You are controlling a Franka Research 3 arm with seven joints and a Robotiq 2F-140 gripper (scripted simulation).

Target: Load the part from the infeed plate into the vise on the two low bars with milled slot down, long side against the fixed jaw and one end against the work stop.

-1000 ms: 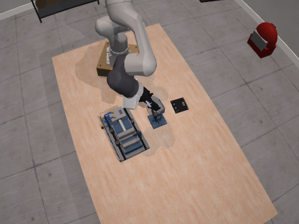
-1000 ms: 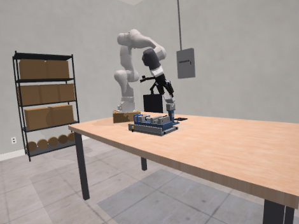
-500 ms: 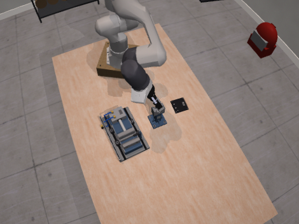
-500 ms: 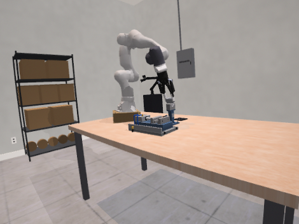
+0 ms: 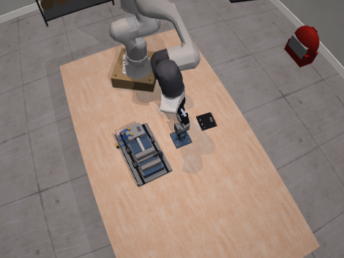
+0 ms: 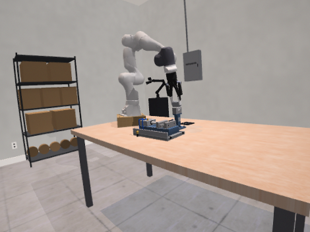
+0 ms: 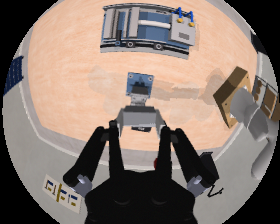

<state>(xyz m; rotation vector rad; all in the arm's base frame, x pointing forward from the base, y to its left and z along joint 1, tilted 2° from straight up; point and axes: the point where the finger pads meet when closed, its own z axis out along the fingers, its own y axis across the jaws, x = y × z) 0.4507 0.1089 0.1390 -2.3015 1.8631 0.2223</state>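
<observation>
Right now my hand is 1 cm to the right of the part and 2 cm above it. From my hand the other things lie so: vise: 3 cm ahead, 21 cm to the right, 17 cm below; then black infeed plate: 5 cm behind, 17 cm to the left, 21 cm below.
</observation>
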